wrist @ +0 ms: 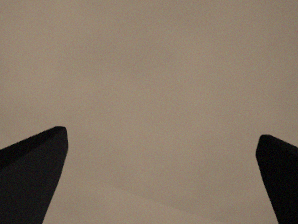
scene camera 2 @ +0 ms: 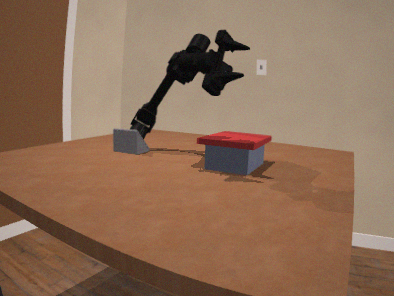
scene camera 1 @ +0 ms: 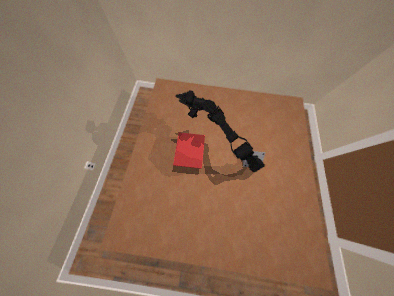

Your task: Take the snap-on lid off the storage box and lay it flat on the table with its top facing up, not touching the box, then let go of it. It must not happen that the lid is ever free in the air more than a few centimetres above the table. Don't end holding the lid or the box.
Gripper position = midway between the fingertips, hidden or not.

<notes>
I see my gripper (scene camera 2: 246,61), a storage box (scene camera 2: 232,160) and a lid (scene camera 2: 238,140).
The lid shows as well in scene camera 1 (scene camera 1: 189,150). My gripper also shows in the wrist view (wrist: 165,142). The wrist view does not show the storage box: it is out of frame. The wrist view does not show the lid: it is out of frame.
</notes>
